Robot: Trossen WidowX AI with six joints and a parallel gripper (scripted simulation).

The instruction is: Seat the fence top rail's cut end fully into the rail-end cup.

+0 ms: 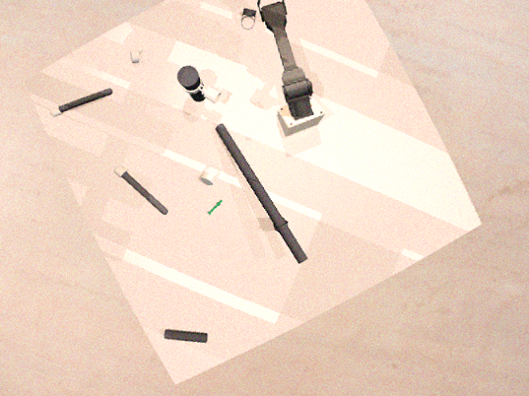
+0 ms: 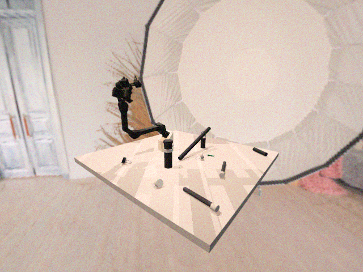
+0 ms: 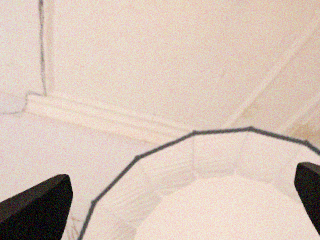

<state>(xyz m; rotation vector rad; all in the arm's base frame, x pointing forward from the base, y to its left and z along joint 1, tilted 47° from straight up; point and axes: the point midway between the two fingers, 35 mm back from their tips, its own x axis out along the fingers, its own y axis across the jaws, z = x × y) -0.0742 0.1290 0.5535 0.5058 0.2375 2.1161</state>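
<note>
Now: the brace band with rail-end cup 520 mm below my gripper tip, 340 mm ahead of it and 120 mm to the left of it. Also, from my gripper tip: short line post 620 mm to the left, 550 mm below, 230 mm ahead; then green piece 650 mm below, 510 mm to the left, 430 mm ahead.
</note>
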